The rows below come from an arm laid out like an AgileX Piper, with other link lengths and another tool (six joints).
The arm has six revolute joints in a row. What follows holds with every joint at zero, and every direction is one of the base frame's. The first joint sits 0.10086 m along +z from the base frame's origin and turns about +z. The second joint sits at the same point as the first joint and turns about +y. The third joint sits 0.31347 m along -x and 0.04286 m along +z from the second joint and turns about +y. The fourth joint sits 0.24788 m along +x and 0.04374 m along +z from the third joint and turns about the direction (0.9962, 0, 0.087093). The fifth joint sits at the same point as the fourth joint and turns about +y. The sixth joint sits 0.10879 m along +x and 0.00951 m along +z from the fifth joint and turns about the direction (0.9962, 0, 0.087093). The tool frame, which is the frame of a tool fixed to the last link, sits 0.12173 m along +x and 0.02 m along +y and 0.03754 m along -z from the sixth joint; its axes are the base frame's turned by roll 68.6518, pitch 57.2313 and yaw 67.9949 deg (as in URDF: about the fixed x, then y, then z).
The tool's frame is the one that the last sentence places.
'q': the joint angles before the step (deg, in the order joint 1, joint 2, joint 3, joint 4, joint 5, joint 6). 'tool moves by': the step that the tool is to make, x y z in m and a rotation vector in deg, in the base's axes. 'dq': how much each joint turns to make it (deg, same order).
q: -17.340 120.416 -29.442 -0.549 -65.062 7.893
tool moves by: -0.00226 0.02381 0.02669 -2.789 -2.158 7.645
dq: -0.001 -4.937 2.133 -7.202 0.002 -1.422
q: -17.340 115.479 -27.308 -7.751 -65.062 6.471
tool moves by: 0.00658 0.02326 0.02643 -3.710 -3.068 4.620
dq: 3.398 -3.950 0.387 -0.431 -0.037 -2.823
